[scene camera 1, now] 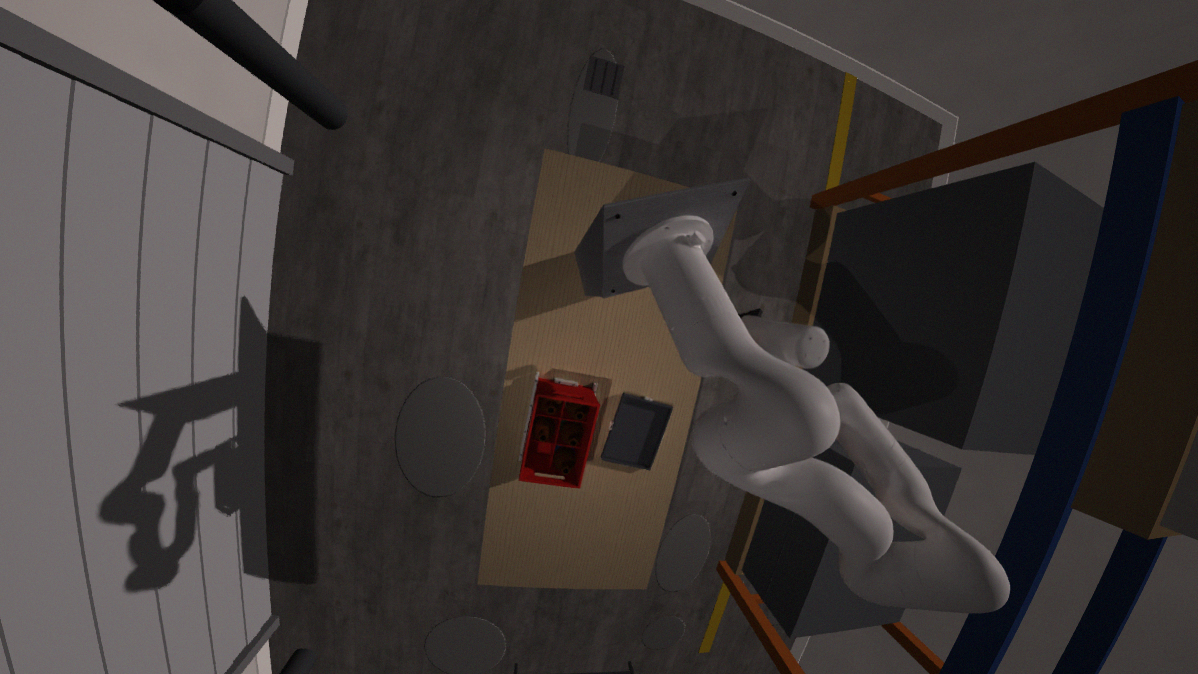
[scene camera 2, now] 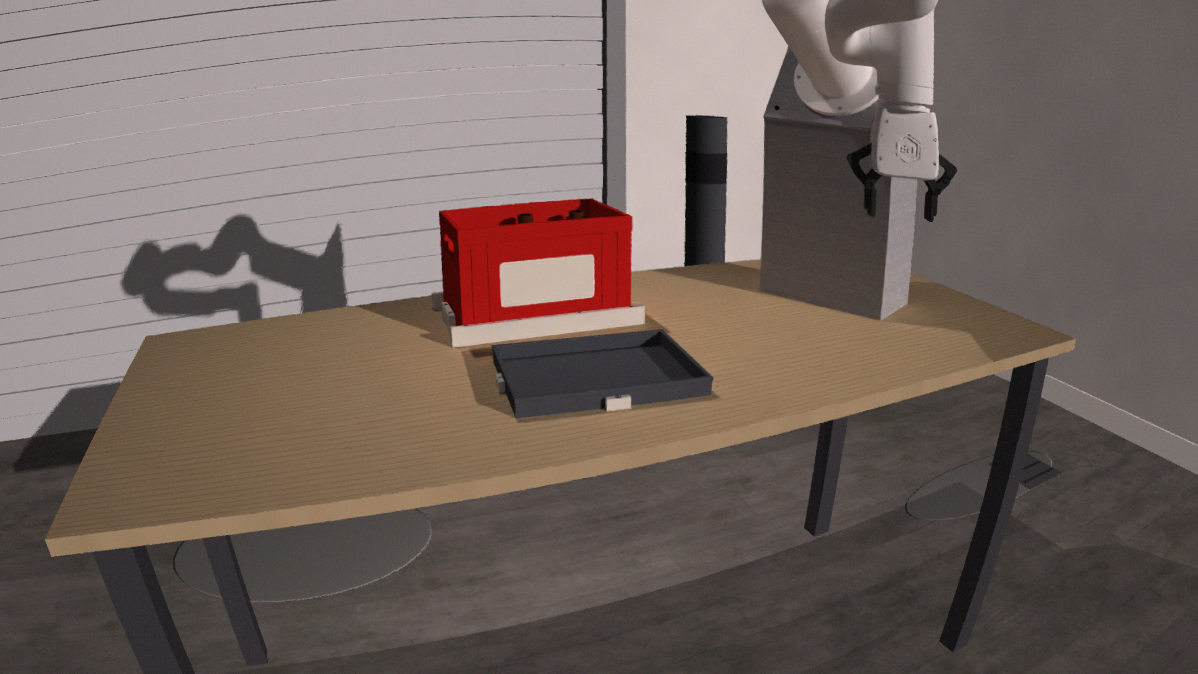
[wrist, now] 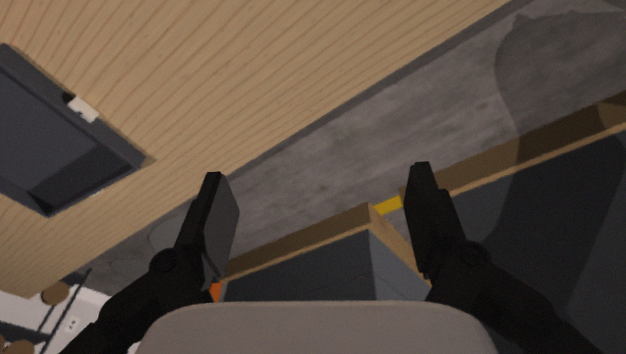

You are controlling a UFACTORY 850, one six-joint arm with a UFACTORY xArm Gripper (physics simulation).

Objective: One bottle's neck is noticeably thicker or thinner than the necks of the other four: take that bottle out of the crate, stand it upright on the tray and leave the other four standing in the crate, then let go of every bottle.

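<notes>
The red crate (scene camera 1: 589, 444) (scene camera 2: 544, 238) stands on the table, with several brown bottles upright in its compartments. One bottle (scene camera 1: 565, 463) is in the end row; two dark bottle tops, a left one (scene camera 2: 525, 218) and a right one (scene camera 2: 576, 215), show over the rim. Neck thickness is too small to compare. The dark grey tray (scene camera 1: 636, 429) (scene camera 2: 611, 364) (wrist: 40, 130) lies beside the crate, empty. My gripper (scene camera 2: 900, 212) (wrist: 317, 187) is open and empty. It points down, high up beside the pedestal, well to the right of the tray in scene camera 2.
White strips (scene camera 2: 548, 325) run along the crate's base, and small white blocks (scene camera 2: 618, 403) (wrist: 83, 109) touch the tray. The grey pedestal (scene camera 2: 825, 217) carries the arm. Beyond the table's long edge, large dark grey boxes (scene camera 1: 921, 310) stand in an orange and blue rack (scene camera 1: 1122, 276).
</notes>
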